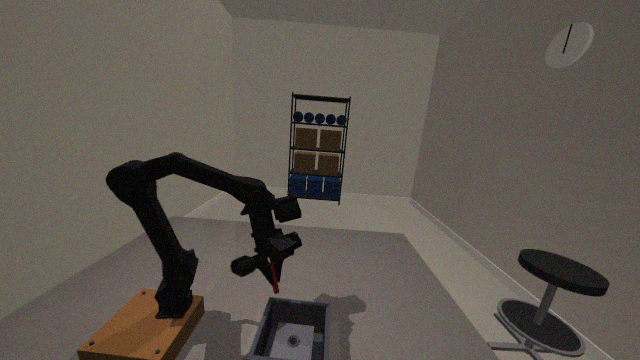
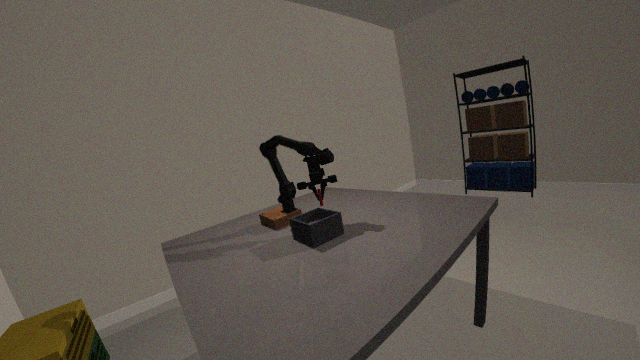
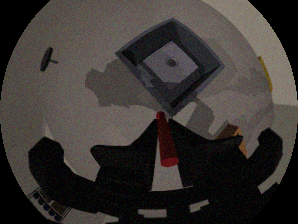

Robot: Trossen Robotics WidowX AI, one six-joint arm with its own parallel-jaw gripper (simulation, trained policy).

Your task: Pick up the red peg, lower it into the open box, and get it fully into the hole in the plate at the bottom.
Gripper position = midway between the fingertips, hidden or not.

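Grey box (image 2: 330, 226) (image 3: 132, 54), in sight. My gripper (image 1: 275, 283) (image 3: 162, 122), in sight.
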